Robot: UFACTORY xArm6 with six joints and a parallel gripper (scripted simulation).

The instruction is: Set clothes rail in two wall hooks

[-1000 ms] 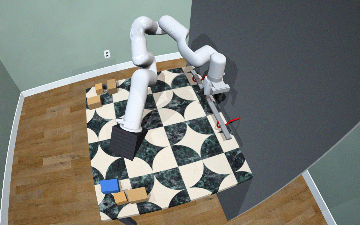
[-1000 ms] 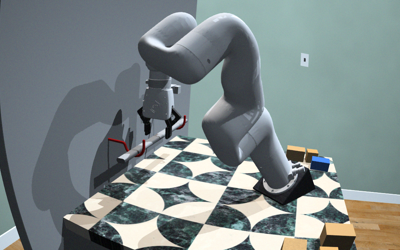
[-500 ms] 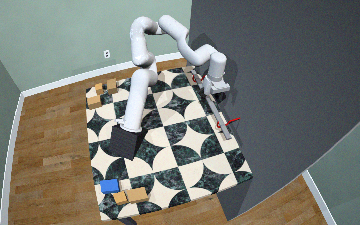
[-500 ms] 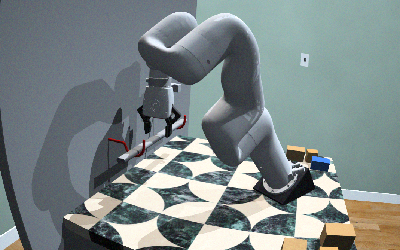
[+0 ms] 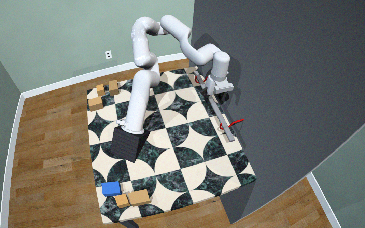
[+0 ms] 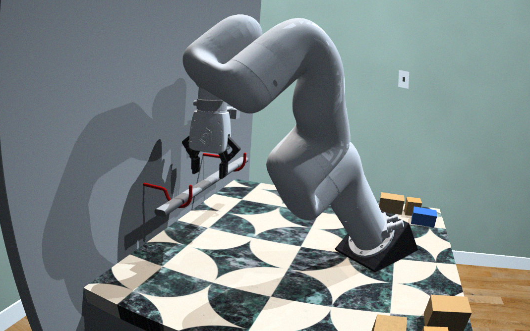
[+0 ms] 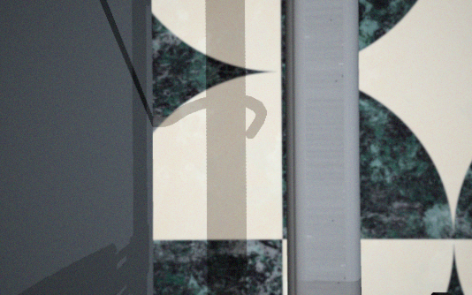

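My gripper is now 30 mm above the grey clothes rail. Also, from my hand: blue block 600 mm behind, 320 mm to the right, 140 mm below; dark wall panel 120 mm ahead, 10 mm to the left, 260 mm above.
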